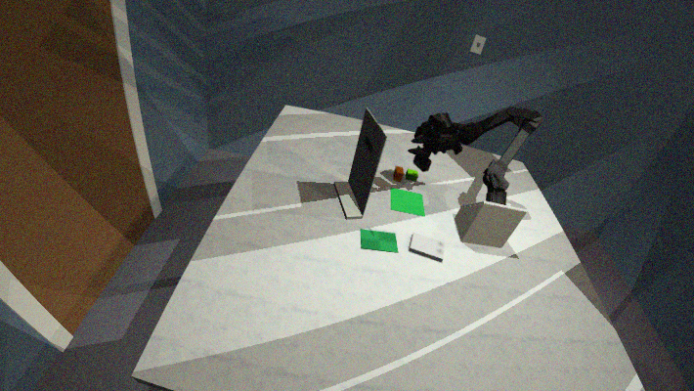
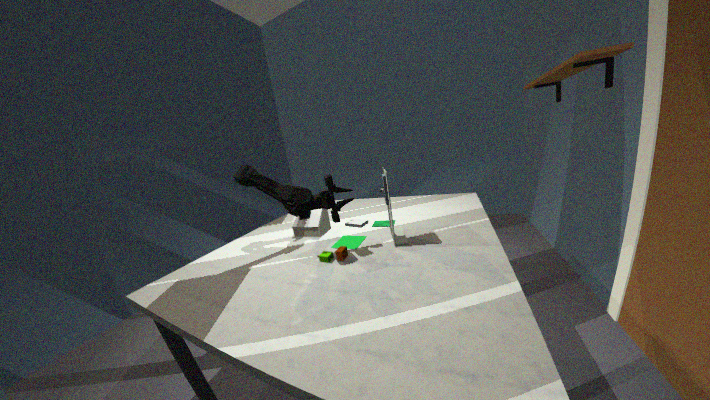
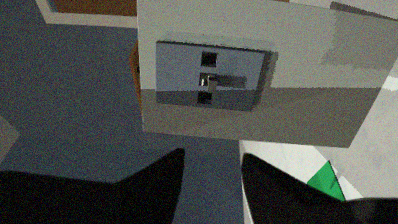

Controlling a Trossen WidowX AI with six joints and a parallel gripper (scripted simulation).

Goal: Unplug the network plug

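My gripper tip is 120 mm short of the network plug and 30 mm to the right of it. Round my gripper tip: socket panel: 140 mm ahead, 30 mm to the left, 80 mm below; bright green square: 60 mm behind, 10 mm to the left, 210 mm below.
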